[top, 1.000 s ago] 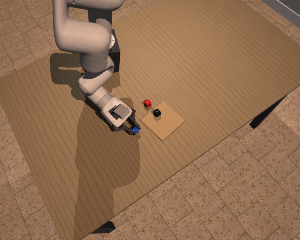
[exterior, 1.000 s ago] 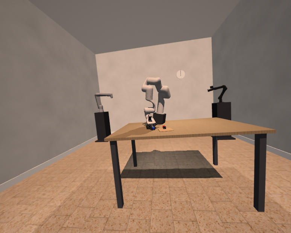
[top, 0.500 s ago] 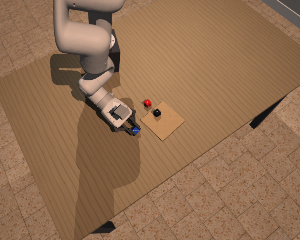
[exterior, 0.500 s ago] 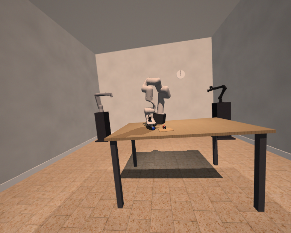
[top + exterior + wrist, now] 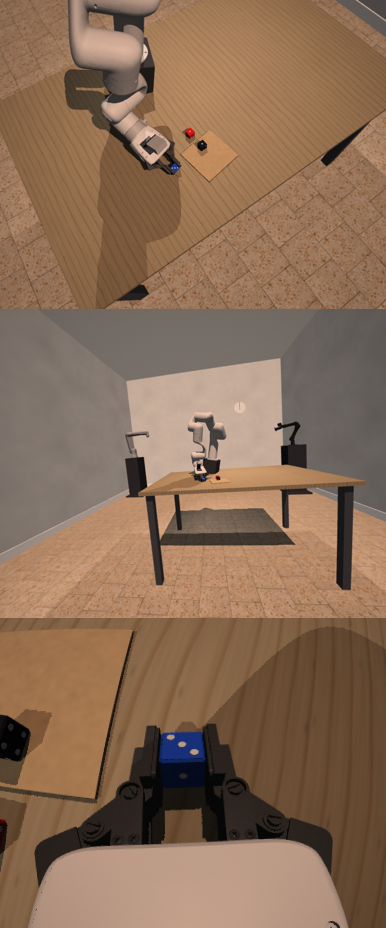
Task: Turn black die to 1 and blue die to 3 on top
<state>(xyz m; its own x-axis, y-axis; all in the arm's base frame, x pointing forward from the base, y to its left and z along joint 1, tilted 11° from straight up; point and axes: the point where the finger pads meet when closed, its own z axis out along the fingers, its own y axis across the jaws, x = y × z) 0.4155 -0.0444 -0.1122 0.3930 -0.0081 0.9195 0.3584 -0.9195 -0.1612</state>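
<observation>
The blue die lies 10 mm ahead of my hand and 10 mm below it. The rest, counted from my hand: tan mat (20 mm ahead, 130 mm to the left, 20 mm below); then red die (80 mm behind, 120 mm to the left, 10 mm below); then black die (20 mm behind, 130 mm to the left, 10 mm below).
</observation>
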